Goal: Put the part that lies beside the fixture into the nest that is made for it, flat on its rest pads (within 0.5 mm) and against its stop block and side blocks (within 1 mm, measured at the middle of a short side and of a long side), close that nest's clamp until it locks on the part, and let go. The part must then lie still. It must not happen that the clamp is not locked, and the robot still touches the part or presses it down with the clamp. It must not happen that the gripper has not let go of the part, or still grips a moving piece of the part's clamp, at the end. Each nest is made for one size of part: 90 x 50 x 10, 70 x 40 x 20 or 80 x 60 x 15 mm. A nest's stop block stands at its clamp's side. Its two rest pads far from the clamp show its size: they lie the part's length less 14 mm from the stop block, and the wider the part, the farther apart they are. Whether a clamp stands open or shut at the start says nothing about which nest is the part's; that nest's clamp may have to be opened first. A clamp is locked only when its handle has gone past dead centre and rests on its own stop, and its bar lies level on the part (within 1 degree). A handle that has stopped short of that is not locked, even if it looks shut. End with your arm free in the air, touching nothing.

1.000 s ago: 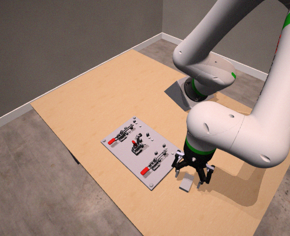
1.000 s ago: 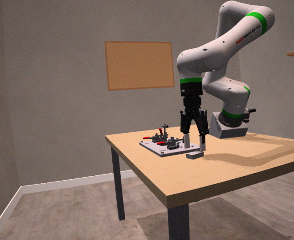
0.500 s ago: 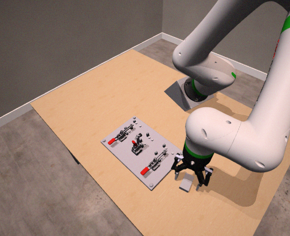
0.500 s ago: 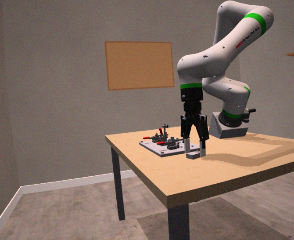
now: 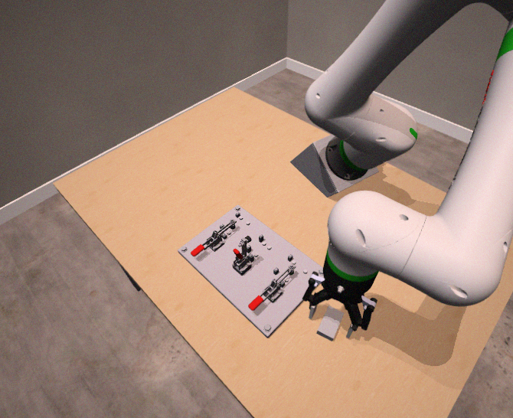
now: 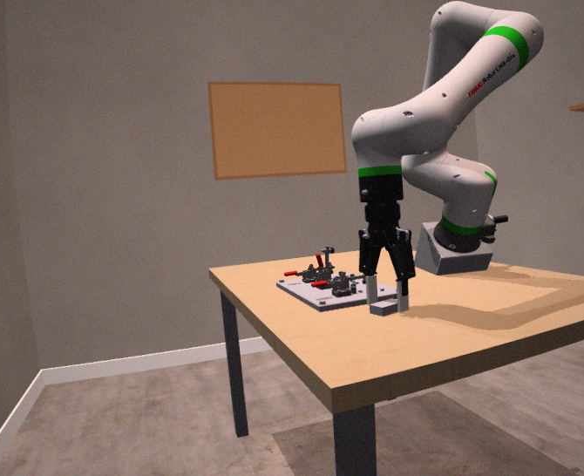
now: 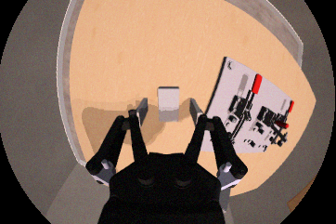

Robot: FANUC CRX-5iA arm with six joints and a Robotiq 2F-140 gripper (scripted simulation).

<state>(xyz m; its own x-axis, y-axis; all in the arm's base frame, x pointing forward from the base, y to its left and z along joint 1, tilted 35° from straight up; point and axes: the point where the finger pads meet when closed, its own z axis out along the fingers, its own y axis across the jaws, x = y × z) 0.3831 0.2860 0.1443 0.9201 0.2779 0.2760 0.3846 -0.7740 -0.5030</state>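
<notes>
Now: the grey part 30 mm below my hand. The rest, counted from my hand: grey fixture plate: 50 mm ahead, 260 mm to the right, 30 mm below; clamp: 60 mm ahead, 140 mm to the right, 10 mm above.
</notes>
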